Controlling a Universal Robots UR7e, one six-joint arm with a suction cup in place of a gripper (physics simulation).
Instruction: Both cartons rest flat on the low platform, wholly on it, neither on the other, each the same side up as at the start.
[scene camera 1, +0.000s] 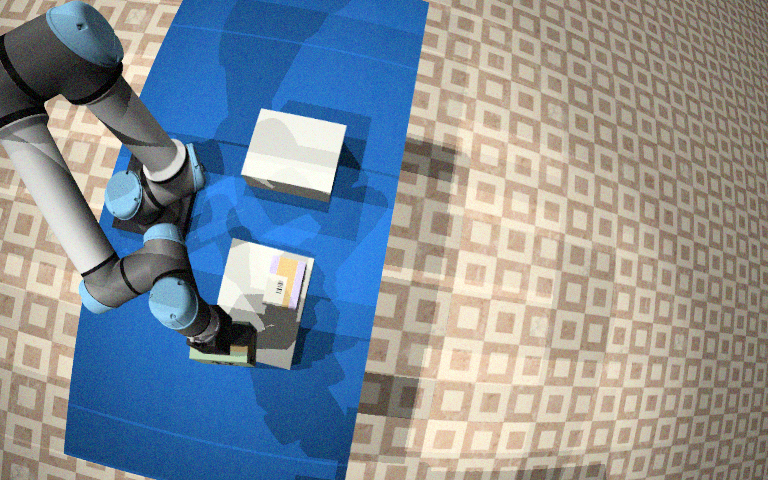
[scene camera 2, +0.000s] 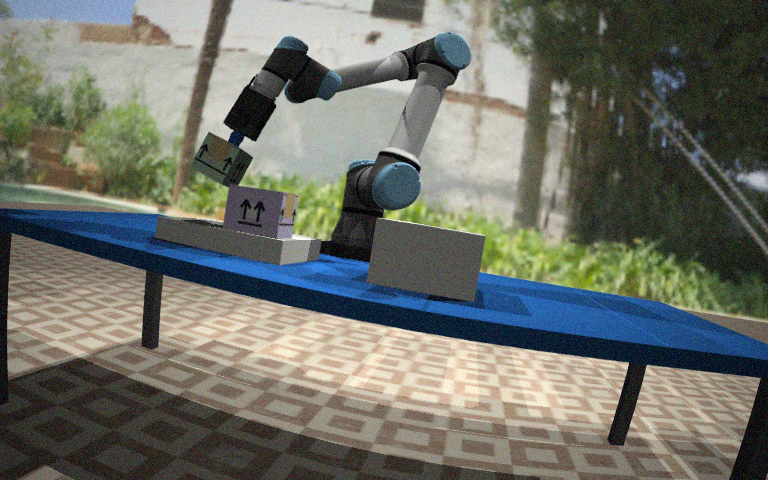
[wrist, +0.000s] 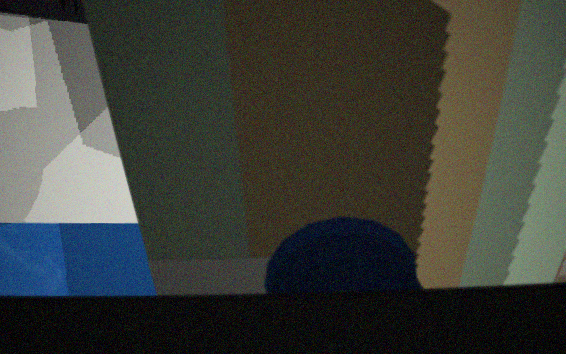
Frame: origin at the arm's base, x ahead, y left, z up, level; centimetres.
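Seen in the pictures: hand, its tool point: (wrist: 337, 247); arm's base, origin of its link: (scene camera 1: 159, 209) (scene camera 2: 357, 245).
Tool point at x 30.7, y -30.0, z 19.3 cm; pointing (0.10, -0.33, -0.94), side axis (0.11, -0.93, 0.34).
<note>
Offsets run from my tool point to a thing's top centre. Level surfaces: height alone.
A lilac carton {dz -8.4, dx +11.6, dy +15.2 cm} (scene camera 1: 281, 283) (scene camera 2: 252, 212) stands flat on the low white platform {dz -17.7, dx +4.9, dy +8.3 cm} (scene camera 1: 240, 260) (scene camera 2: 215, 240), near its right edge in scene camera 1, arrows pointing up. My suction gripper (scene camera 2: 236, 137) (wrist: 345, 257) is shut on a green carton {dz +3.2, dx -0.5, dy -1.4 cm} (scene camera 1: 219, 358) (scene camera 2: 218, 161) (wrist: 185, 125), its cup on the carton's top face. The green carton hangs tilted in the air, at the platform's lower left end in scene camera 1. In scene camera 2 its low corner shows just above the lilac carton; in scene camera 1 the two look apart. The arm hides part of the platform.
A taller white block {dz -10.5, dx +7.9, dy +51.2 cm} (scene camera 1: 297, 150) (scene camera 2: 424, 257) stands on the blue table {dz -22.5 cm} (scene camera 1: 135, 413) (scene camera 2: 594, 316), apart from the low platform. The arm's base (scene camera 2: 353, 226) stands at the table's side behind them. Shadows of the arm fall across the platform and table.
</note>
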